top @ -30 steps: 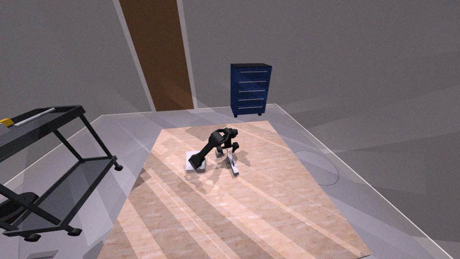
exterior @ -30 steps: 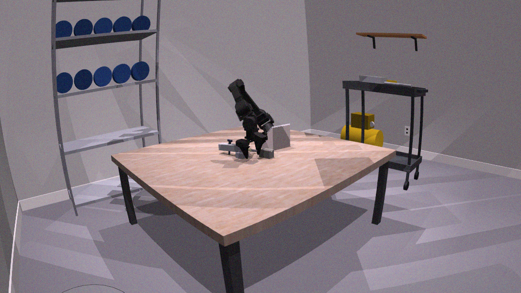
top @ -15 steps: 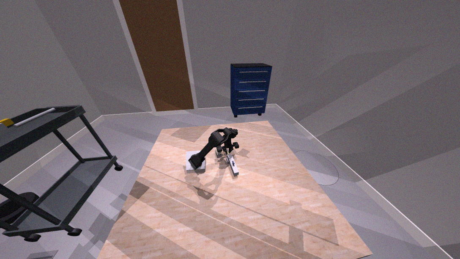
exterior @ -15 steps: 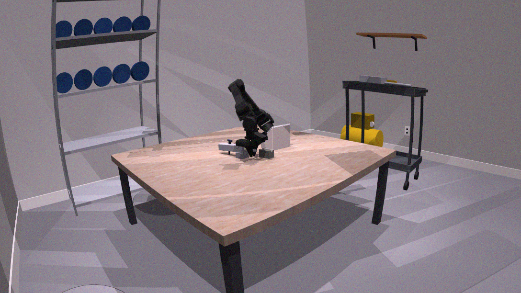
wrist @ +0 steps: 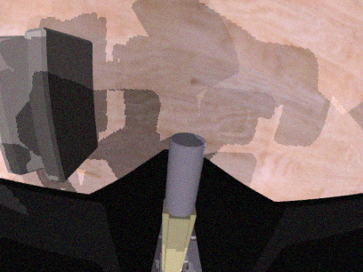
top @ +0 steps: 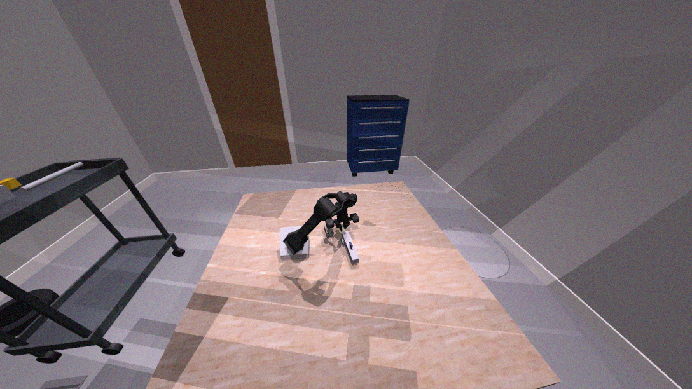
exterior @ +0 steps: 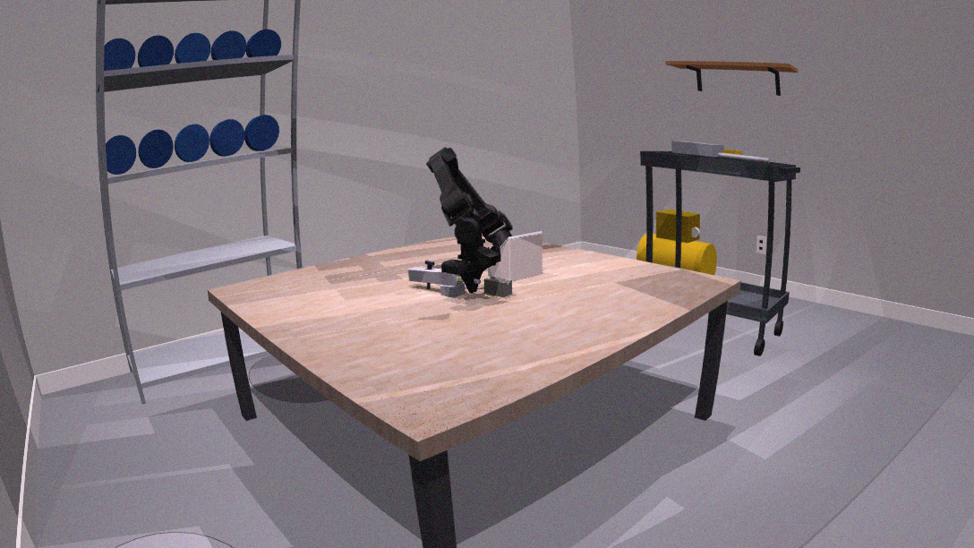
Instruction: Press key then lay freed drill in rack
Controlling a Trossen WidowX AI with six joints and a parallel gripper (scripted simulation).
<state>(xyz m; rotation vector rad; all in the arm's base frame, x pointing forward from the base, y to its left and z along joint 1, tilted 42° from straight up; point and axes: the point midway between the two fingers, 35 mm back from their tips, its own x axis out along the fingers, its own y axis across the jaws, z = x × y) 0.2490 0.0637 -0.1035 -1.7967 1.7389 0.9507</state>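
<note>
The drill is 10 mm ahead of my gripper tip, 40 mm to the right of it and 30 mm above it. Round my gripper tip: long grey fixture (20 mm ahead, 140 mm to the right, 20 mm above); grey rack (80 mm behind, 20 mm to the left); black key (20 mm ahead, 160 mm to the right, 30 mm above).
</note>
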